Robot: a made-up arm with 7 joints. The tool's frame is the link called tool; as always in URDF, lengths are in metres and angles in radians. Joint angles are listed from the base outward. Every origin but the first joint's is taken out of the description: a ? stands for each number. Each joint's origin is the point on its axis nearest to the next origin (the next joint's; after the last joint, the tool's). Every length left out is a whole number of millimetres.
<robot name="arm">
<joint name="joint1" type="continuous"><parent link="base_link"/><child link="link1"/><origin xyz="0.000 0.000 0.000" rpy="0.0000 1.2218 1.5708"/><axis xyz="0 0 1"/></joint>
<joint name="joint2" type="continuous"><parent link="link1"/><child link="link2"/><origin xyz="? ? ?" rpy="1.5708 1.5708 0.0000"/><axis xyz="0 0 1"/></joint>
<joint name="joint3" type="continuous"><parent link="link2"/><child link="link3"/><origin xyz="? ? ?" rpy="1.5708 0.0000 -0.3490"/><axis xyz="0 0 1"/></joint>
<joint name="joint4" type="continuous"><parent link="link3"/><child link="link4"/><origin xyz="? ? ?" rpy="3.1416 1.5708 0.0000"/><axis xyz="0 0 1"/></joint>
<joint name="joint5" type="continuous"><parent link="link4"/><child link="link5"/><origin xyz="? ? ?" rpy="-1.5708 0.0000 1.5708"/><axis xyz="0 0 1"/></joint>
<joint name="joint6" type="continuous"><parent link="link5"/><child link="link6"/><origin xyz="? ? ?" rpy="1.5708 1.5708 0.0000"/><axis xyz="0 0 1"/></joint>
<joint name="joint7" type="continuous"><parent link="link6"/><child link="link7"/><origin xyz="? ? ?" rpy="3.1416 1.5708 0.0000"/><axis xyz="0 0 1"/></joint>
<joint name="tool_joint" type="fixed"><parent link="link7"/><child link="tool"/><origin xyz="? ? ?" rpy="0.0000 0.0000 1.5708"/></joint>
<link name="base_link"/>
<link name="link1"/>
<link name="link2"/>
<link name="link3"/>
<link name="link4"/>
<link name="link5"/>
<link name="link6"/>
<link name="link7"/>
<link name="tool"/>
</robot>
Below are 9 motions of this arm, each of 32 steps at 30 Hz.
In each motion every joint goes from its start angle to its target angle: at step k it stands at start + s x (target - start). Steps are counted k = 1, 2, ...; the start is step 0. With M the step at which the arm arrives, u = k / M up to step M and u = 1 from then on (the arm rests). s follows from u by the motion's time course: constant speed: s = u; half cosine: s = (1 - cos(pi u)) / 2; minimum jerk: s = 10 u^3 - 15 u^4 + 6 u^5.
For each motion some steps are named. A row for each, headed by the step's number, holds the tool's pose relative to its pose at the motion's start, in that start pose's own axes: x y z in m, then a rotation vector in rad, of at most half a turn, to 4 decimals.
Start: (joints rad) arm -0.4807 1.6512 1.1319 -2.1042 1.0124 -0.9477 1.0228
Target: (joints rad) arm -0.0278 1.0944 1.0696 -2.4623 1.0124 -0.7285 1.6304
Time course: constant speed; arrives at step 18
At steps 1, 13, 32:
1: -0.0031 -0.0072 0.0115 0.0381 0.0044 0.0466
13: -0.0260 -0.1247 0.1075 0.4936 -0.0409 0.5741
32: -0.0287 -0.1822 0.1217 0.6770 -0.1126 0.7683

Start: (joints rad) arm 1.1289 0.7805 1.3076 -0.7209 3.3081 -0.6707 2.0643
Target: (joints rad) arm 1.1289 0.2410 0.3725 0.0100 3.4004 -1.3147 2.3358
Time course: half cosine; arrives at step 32
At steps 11, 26, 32:
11: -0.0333 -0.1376 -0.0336 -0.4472 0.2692 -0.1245
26: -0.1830 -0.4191 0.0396 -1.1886 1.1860 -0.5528
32: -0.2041 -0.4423 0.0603 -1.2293 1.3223 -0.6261

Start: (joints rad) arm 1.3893 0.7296 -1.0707 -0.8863 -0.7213 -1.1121 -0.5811
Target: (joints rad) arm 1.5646 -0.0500 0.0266 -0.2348 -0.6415 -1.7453 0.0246
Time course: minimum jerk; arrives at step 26
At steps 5, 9, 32:
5: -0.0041 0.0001 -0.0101 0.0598 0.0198 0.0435
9: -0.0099 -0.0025 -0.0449 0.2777 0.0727 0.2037
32: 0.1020 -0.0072 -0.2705 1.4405 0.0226 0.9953

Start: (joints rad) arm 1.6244 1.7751 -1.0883 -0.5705 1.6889 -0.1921 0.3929
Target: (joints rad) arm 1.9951 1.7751 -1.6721 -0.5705 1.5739 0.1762 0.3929
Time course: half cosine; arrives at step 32
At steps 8, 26, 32:
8: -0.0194 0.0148 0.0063 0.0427 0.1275 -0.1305
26: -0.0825 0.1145 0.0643 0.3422 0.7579 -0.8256
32: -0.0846 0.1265 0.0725 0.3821 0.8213 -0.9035

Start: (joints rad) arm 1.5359 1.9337 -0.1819 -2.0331 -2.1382 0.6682 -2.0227
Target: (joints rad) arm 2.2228 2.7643 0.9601 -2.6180 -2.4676 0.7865 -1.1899
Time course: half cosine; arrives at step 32
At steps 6, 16, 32:
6: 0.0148 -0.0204 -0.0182 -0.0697 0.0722 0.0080
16: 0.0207 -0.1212 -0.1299 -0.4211 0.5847 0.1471
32: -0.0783 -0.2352 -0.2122 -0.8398 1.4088 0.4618

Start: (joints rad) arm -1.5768 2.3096 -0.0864 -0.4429 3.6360 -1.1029 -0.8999
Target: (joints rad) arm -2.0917 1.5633 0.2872 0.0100 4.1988 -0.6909 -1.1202
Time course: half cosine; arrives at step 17
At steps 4, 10, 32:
4: -0.0101 0.0385 -0.0341 0.1434 0.1295 0.0730
10: -0.0968 0.2180 -0.0931 0.6590 0.5751 0.4349
32: -0.1903 0.3448 -0.0448 1.0156 0.7908 0.7318

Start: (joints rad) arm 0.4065 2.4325 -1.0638 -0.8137 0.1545 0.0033 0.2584
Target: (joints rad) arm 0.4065 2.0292 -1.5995 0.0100 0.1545 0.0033 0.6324
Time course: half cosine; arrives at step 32
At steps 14, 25, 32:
14: -0.0353 -0.0648 -0.0145 -0.0742 0.2435 0.0158
25: -0.0482 -0.1058 -0.0126 -0.0403 0.4640 -0.0571
32: -0.0453 -0.1095 -0.0110 -0.0126 0.4985 -0.0832

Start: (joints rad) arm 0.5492 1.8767 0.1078 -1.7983 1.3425 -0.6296 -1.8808
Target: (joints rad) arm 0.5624 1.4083 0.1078 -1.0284 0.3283 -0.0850 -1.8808
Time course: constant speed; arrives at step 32
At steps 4, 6, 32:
4: -0.0135 -0.0223 0.0207 -0.0985 0.0154 -0.1138
6: -0.0193 -0.0333 0.0323 -0.1546 0.0228 -0.1682
32: -0.0177 -0.1537 0.2403 -1.1812 -0.0100 -0.6730

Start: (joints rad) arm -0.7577 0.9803 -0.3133 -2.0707 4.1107 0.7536 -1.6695
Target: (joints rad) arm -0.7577 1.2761 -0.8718 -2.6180 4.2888 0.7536 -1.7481
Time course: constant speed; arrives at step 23
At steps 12, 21, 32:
12: -0.0740 -0.0301 0.0171 0.1371 0.1660 0.3113
21: -0.1191 -0.0731 0.0359 0.2641 0.2162 0.5565
32: -0.1276 -0.0847 0.0394 0.2940 0.2181 0.6111

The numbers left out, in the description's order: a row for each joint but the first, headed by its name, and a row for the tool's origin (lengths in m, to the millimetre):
joint2: 0.000 0.000 0.000
joint3: 0.120 0.331 0.000
joint4: 0.000 0.040 0.000
joint5: 0.254 0.031 0.000
joint6: 0.000 0.000 0.000
joint7: 0.000 0.000 0.000
tool: 0.000 0.000 0.000

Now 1 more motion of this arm.
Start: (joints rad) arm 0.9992 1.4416 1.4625 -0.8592 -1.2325 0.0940 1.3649
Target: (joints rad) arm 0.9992 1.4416 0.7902 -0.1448 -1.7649 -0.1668 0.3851
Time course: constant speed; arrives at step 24
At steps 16, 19, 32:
16: -0.1258 -0.0251 0.0505 -0.5940 0.2767 -1.3512
19: -0.1445 -0.0179 0.0641 -0.7430 0.2978 -1.5950
32: -0.1694 0.0016 0.0870 -1.0233 0.3127 -1.9828

